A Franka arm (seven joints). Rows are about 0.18 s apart.
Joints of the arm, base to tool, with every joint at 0 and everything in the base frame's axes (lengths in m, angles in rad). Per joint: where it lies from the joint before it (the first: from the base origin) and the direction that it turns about. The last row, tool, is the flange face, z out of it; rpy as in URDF.
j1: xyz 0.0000 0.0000 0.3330 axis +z
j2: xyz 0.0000 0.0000 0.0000 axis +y
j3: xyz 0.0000 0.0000 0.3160 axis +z
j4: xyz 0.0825 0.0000 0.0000 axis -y
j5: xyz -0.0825 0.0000 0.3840 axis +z
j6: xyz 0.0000 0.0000 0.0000 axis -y
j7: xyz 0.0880 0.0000 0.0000 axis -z
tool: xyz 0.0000 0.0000 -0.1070 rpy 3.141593 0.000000 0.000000
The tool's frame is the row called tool.
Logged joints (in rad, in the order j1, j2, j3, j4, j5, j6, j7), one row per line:
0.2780, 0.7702, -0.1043, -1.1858, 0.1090, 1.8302, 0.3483
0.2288, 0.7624, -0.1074, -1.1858, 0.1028, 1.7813, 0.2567
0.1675, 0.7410, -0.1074, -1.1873, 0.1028, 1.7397, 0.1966
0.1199, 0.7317, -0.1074, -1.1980, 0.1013, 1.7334, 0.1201
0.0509, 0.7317, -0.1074, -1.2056, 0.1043, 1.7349, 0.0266
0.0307, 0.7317, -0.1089, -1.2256, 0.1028, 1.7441, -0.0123
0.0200, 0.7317, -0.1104, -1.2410, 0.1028, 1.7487, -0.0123
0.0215, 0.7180, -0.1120, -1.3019, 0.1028, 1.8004, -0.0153
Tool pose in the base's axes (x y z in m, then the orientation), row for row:
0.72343, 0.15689, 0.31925, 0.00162, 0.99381, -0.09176, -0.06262
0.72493, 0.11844, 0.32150, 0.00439, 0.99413, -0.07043, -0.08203
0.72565, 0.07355, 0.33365, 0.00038, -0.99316, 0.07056, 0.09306
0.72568, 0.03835, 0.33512, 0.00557, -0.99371, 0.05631, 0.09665
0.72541, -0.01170, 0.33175, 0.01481, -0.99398, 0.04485, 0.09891
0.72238, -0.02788, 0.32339, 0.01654, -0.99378, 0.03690, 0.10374
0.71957, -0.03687, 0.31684, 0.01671, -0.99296, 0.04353, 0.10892
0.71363, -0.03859, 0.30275, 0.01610, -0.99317, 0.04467, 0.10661
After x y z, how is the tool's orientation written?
As a quaternion, w x y z.
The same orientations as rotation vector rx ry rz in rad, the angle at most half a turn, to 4 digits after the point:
3.1189, -0.2880, -0.1965
3.1144, -0.2206, -0.2570
-3.1193, 0.2216, 0.2923
-3.1108, 0.1763, 0.3026
-3.0936, 0.1396, 0.3078
-3.0896, 0.1147, 0.3225
-3.0867, 0.1353, 0.3386
-3.0885, 0.1389, 0.3315

